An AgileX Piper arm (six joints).
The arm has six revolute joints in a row. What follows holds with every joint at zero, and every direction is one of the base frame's.
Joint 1 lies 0.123 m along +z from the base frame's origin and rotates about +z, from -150 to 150 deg.
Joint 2 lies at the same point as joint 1 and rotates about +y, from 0 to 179.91 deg.
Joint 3 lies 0.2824 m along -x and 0.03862 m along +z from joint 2 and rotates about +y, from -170 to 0 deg.
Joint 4 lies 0.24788 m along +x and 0.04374 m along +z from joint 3 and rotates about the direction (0.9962, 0, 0.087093), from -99.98 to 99.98 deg.
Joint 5 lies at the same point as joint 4 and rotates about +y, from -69.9 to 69.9 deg.
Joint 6 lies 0.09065 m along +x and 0.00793 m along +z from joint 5 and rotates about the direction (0.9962, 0, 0.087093), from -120 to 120 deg.
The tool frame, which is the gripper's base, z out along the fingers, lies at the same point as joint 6; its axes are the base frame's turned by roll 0, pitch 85.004 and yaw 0 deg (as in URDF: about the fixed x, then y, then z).
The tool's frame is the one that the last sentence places.
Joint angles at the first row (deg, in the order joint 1, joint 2, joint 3, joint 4, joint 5, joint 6):
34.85 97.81 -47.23 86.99 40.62 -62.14
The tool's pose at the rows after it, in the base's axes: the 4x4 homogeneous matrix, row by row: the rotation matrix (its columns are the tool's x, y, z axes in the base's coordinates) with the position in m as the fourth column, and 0 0 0 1 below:
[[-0.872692 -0.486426 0.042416 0.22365], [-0.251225 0.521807 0.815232 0.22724], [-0.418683 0.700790 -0.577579 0.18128], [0 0 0 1]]
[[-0.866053 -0.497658 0.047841 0.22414], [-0.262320 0.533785 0.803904 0.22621], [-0.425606 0.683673 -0.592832 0.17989], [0 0 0 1]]
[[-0.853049 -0.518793 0.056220 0.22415], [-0.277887 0.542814 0.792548 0.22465], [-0.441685 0.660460 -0.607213 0.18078], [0 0 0 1]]
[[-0.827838 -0.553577 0.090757 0.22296], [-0.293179 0.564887 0.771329 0.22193], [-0.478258 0.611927 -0.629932 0.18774], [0 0 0 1]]
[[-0.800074 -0.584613 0.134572 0.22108], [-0.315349 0.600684 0.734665 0.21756], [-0.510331 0.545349 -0.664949 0.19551], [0 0 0 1]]
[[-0.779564 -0.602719 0.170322 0.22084], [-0.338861 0.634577 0.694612 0.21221], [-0.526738 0.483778 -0.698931 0.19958], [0 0 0 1]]
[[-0.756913 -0.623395 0.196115 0.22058], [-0.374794 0.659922 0.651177 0.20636], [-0.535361 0.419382 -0.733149 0.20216], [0 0 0 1]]
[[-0.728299 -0.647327 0.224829 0.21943], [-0.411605 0.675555 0.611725 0.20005], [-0.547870 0.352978 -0.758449 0.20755], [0 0 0 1]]
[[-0.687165 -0.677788 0.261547 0.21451], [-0.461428 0.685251 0.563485 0.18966], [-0.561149 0.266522 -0.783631 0.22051], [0 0 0 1]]
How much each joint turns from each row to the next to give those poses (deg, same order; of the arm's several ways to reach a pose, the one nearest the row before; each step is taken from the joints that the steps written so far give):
0.00 0.00 0.00 -1.13 -0.35 0.06
0.00 0.00 0.00 -1.17 -0.84 0.10
0.00 -0.47 0.00 -1.61 -0.91 0.07
0.40 -1.96 0.00 -3.32 -2.59 1.47
0.57 -2.41 0.00 -6.14 -3.32 4.05
0.15 -1.60 0.00 -6.77 -2.44 4.65
0.00 -1.30 0.00 -7.79 -1.47 5.01
0.00 -1.77 0.00 -8.10 -0.83 5.09
0.00 -3.63 0.00 -11.72 0.69 7.79

